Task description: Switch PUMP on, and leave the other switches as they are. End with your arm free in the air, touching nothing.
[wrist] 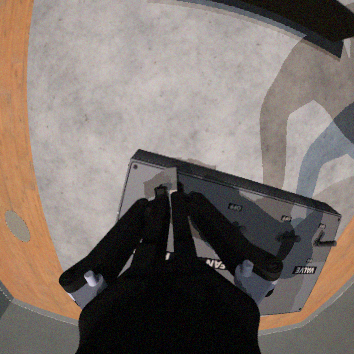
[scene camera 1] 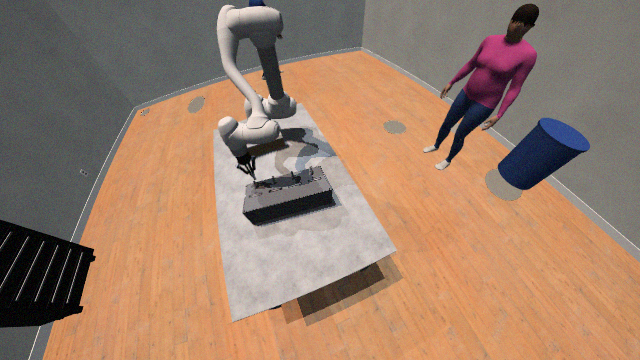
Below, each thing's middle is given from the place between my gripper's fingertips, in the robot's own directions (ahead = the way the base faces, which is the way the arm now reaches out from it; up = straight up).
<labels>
I see my gripper 19 cm to the right of the grey switch box (scene camera 1: 269, 200), 13 cm short of it and 2 cm above it.
</labels>
